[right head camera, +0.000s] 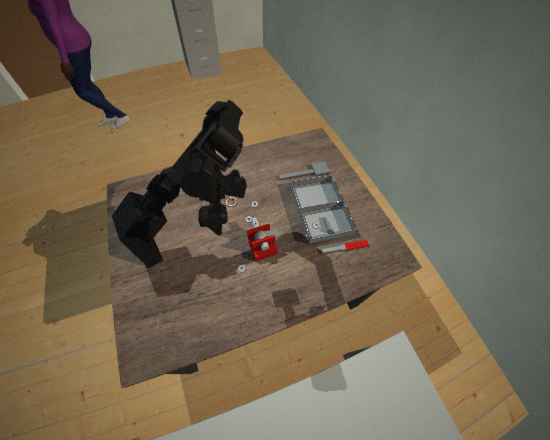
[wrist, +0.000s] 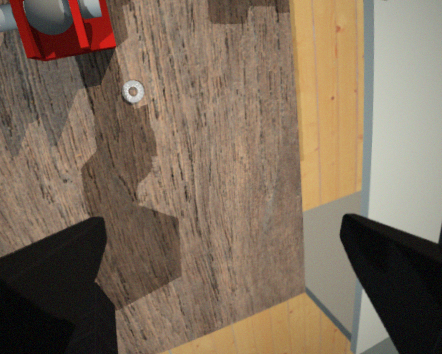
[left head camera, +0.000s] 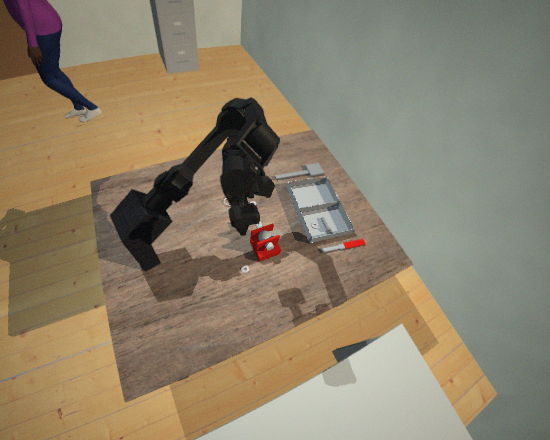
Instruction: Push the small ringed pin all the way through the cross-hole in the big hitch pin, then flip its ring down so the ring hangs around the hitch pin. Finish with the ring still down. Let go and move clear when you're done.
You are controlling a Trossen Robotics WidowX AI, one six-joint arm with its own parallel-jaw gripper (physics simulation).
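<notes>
The big grey hitch pin lies across the red bracket, with a rounded grey part between the walls. A thin pale ring with a small yellow-orange spot lies on the table behind the bracket in the right head view; I cannot tell if it belongs to the small ringed pin. I cannot make out the small pin or the cross-hole at the bracket. My gripper is wide open and empty, above the table and apart from the bracket.
A washer lies near the bracket; another washer lies behind it. A two-compartment tray stands right, between a grey hammer and a red-handled tool.
</notes>
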